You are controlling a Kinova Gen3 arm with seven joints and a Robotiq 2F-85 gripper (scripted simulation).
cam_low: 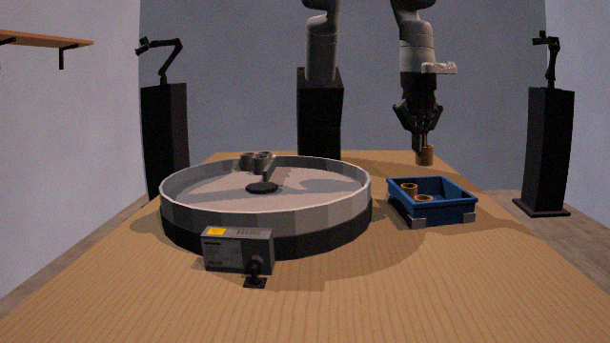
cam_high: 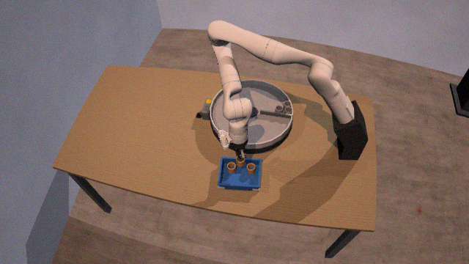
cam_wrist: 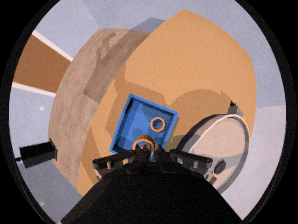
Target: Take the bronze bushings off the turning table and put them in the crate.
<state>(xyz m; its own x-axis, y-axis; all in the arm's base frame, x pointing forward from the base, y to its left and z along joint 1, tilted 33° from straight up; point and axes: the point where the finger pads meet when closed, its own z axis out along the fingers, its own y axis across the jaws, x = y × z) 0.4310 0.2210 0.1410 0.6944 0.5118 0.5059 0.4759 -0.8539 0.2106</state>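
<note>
My gripper is now 10 mm past the blue crate, 30 mm to the right of it and 120 mm above it.
</note>
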